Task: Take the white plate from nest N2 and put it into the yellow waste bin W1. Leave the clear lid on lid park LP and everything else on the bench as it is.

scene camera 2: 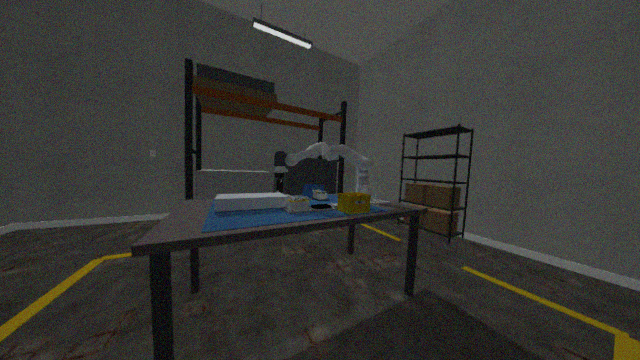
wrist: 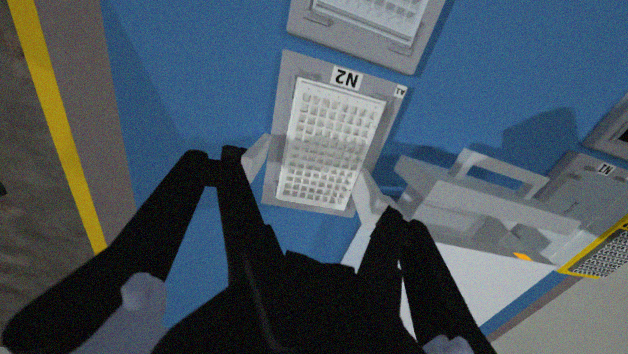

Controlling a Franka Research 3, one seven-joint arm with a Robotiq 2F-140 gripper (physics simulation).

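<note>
The white plate (wrist: 330, 145), a grid of many wells, sits in grey nest N2 (wrist: 274, 195) on the blue mat. My gripper (wrist: 313, 163) is partly open, with one pale fingertip on each long side of the plate. A gap shows between the left fingertip and the plate; the right fingertip is close to the plate's edge, and contact there cannot be told. The yellow waste bin W1 (scene camera 2: 354, 202) stands at the right part of the bench in the scene view. The clear lid and the LP label cannot be made out.
Another grey nest (wrist: 350, 50) with a white plate-like piece lies beyond N2. Right of the gripper stands a grey device with a handle (wrist: 500, 172), then nest N1 (wrist: 565, 165) and a yellow-edged rack (wrist: 575, 270). A long white box (scene camera 2: 250, 201) stands on the bench.
</note>
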